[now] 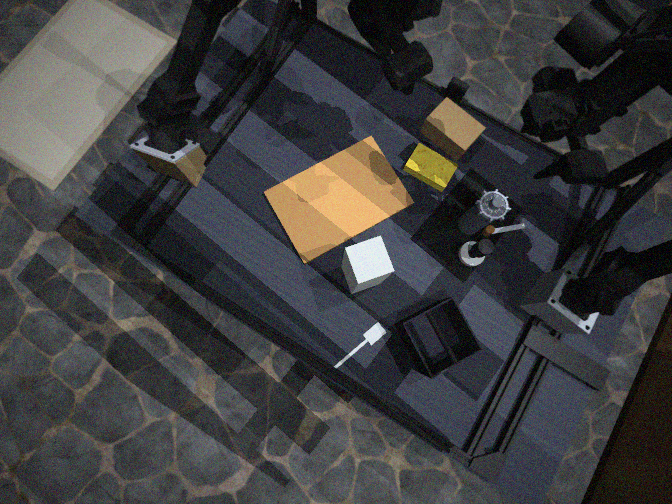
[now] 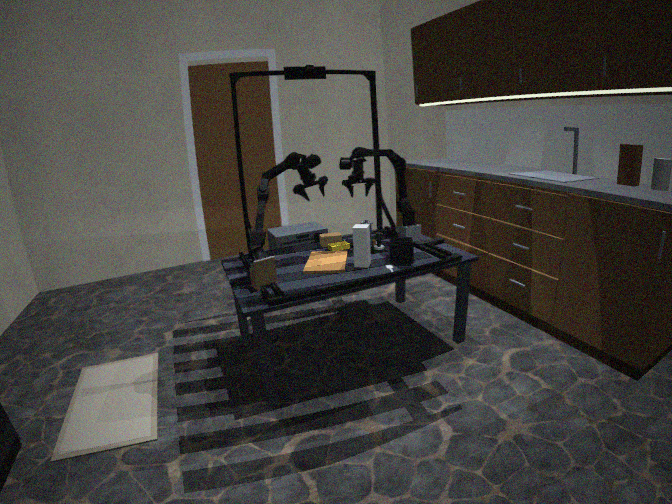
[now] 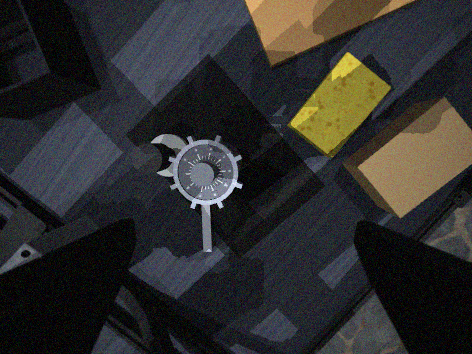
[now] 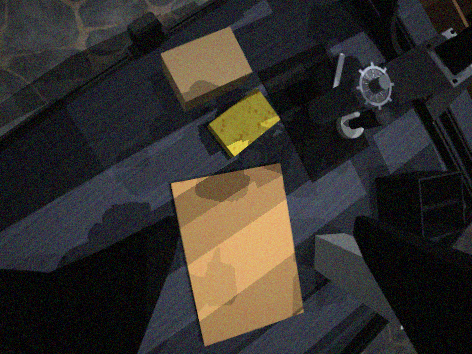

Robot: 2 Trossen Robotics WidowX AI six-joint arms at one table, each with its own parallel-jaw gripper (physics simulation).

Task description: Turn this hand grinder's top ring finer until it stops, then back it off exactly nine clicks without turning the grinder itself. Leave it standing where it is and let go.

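Places are measured from the left arm's base along level axes (x left, y down, z back), in centimetres.
Pixels of known places: left gripper, fingertip midpoint: [image 1: 529, 154] [image 2: 359, 197] [image 3: 246, 230] [image 4: 471, 5]; right gripper, fingertip midpoint: [image 2: 316, 198] [image 4: 266, 225]; left arm's base, link origin: [image 1: 577, 299] [image 2: 409, 225] [image 4: 453, 56]; right arm's base, link origin: [image 1: 166, 144] [image 2: 261, 262].
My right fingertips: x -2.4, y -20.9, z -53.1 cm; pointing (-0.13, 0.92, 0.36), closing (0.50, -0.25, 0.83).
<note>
Ahead of a thing's pixels: the offset from my right fingertips to its top centre. "*": to the spot under its first point.
The hand grinder stands upright on a dark square mat @(dy +31.1, dx -1.0, dz +27.5 cm) [image 1: 434, 230] [image 3: 202, 90] [image 4: 312, 162]. Its toothed top ring @(dy +16.6, dx -1.0, dz +27.7 cm) [image 1: 494, 190] [image 3: 206, 202] [image 4: 359, 86] is silver, around a dial with small tick marks. Its dark body @(* dy +22.0, dx +1.5, dz +26.7 cm) [image 1: 473, 218] [image 4: 325, 106] blends into the mat. A silver bar @(dy +27.7, dx -4.9, dz +34.8 cm) [image 1: 508, 228] [image 3: 207, 230] [image 4: 339, 70] lies beside it, with an orange-brown knob @(dy +27.7, dx -1.9, dz +32.1 cm) [image 1: 489, 230]. My left gripper [image 2: 359, 194] [image 3: 246, 230] is open and empty above the mat area; the ring shows ahead of its fingers. My right gripper [image 2: 315, 196] [image 4: 266, 225] is open and empty, high above the tan board.
A white curved piece @(dy +22.2, dx +4.7, dz +32.4 cm) [image 1: 471, 254] [image 3: 170, 144] [image 4: 350, 126] is close by the grinder. A yellow sponge @(dy +28.4, dx -6.2, dz +12.0 cm) [image 1: 431, 167] [image 3: 341, 104], brown box @(dy +25.4, dx -16.7, dz +10.2 cm) [image 1: 454, 127], tan board @(dy +29.9, dx +14.0, dz -0.2 cm) [image 1: 339, 199], white block @(dy +11.4, dx +25.2, dz +15.3 cm) [image 1: 369, 261], black bin @(dy +21.4, dx +26.0, dz +36.2 cm) [image 1: 438, 337] and white paddle-like tool @(dy +31.1, dx +38.2, dz +25.3 cm) [image 1: 374, 333] are around the table.
</note>
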